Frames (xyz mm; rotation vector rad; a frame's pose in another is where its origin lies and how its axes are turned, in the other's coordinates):
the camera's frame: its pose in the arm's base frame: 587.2 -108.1 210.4 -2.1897 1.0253 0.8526
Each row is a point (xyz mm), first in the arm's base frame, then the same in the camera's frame.
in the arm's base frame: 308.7 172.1 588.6
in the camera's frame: -545.0 -11.0 43.8
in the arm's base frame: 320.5 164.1 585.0
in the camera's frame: -532.9 -15.4 36.8
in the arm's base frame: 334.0 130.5 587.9
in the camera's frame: -513.2 -8.7 7.0
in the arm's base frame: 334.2 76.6 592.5
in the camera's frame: -492.5 19.5 -34.3
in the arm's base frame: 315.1 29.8 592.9
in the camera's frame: -481.5 60.3 -62.0
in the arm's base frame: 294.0 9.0 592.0
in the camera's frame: -482.2 88.9 -69.9
